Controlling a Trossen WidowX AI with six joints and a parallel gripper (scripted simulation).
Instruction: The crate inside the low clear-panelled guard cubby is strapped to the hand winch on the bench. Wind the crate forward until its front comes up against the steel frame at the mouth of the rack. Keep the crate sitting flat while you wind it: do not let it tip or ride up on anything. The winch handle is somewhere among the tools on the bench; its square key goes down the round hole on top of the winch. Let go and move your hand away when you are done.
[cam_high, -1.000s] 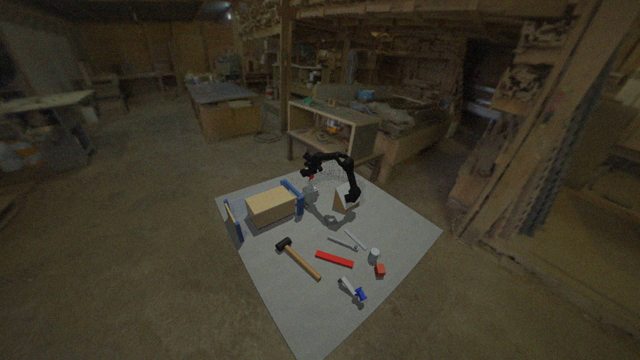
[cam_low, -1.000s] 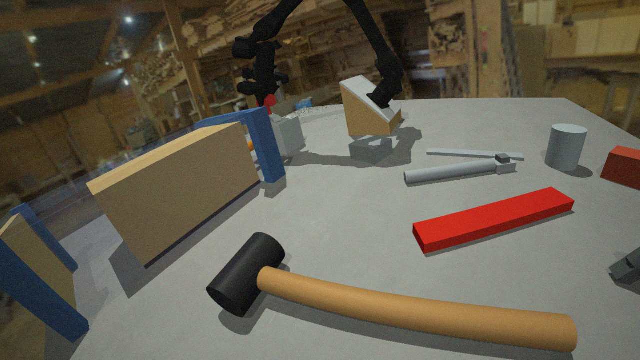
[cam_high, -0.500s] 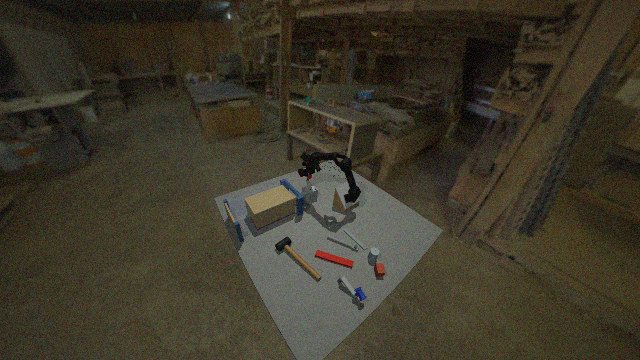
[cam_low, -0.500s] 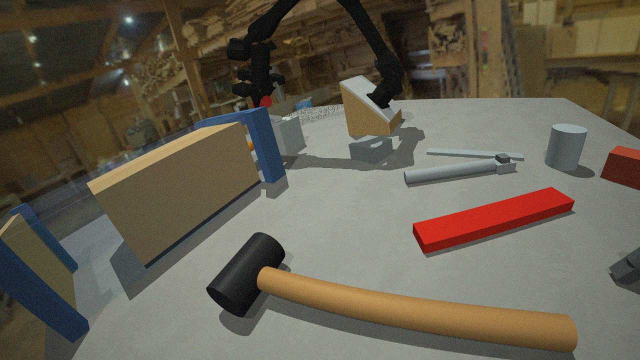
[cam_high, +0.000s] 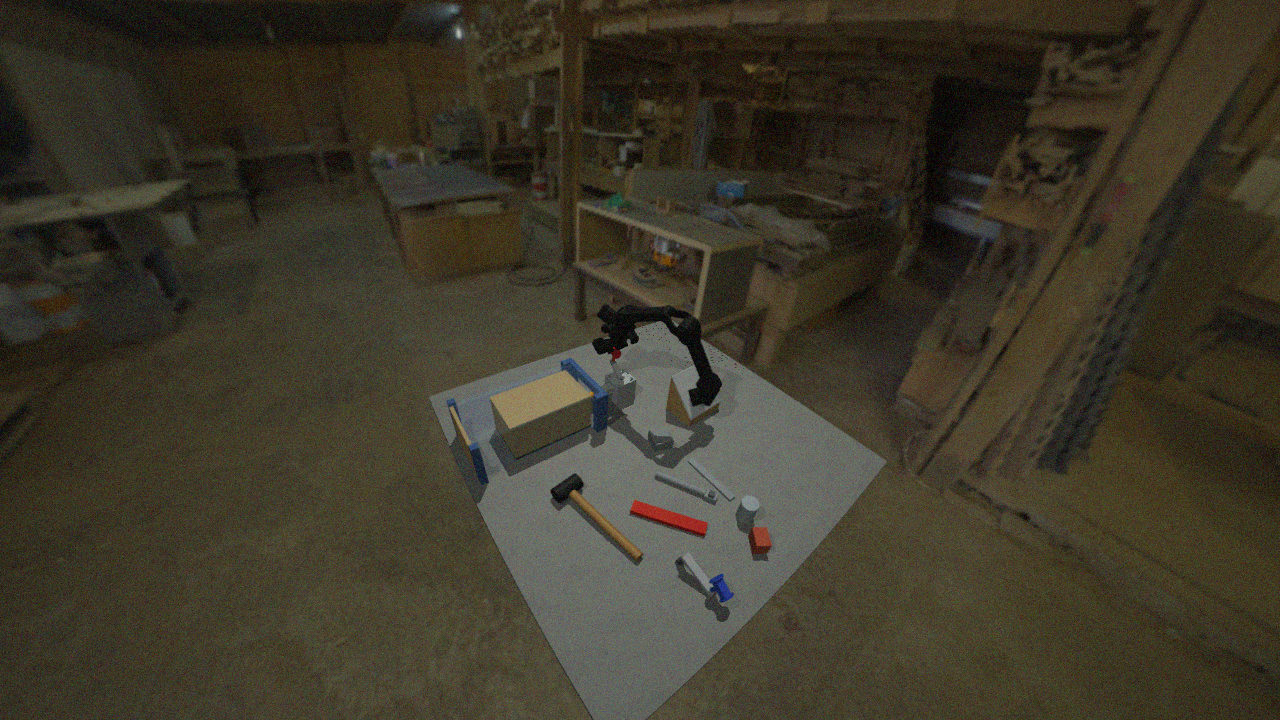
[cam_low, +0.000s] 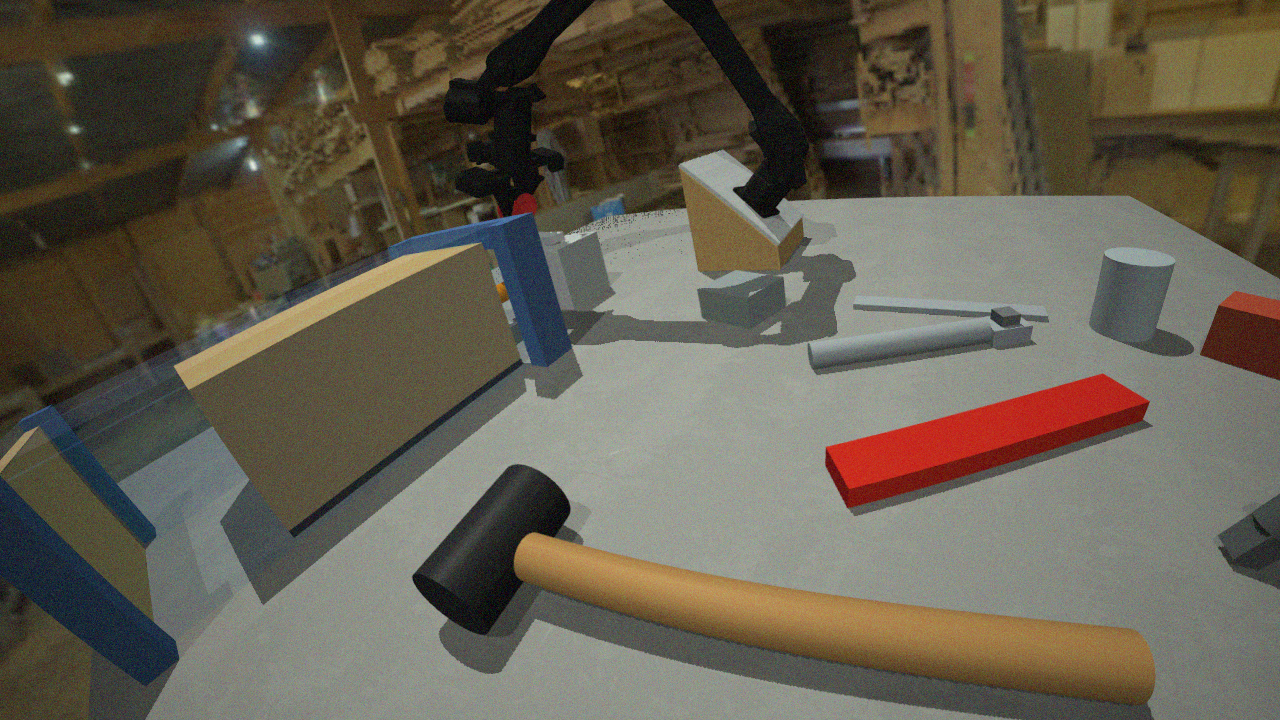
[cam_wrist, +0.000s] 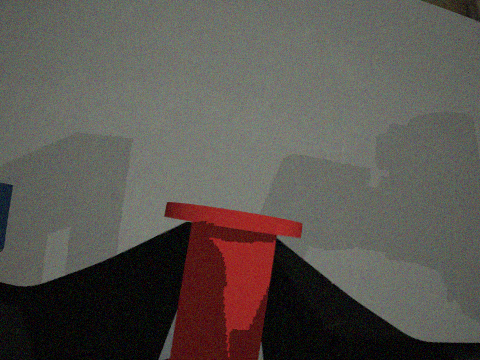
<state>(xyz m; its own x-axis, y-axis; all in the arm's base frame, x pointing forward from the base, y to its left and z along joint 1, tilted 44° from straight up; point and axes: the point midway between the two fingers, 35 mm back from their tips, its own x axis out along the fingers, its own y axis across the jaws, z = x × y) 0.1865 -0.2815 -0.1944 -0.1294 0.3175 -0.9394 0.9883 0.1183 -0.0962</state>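
My gripper tip is 10 mm short of the winch handle with red knob, 60 mm to the right of it and 30 mm above it. Round my gripper tip: grey block 30 mm ahead, 420 mm to the left, 120 mm below; then winch 10 mm ahead, 110 mm to the left, 100 mm below; then flat grey strip 20 mm behind, 640 mm to the left, 130 mm below.
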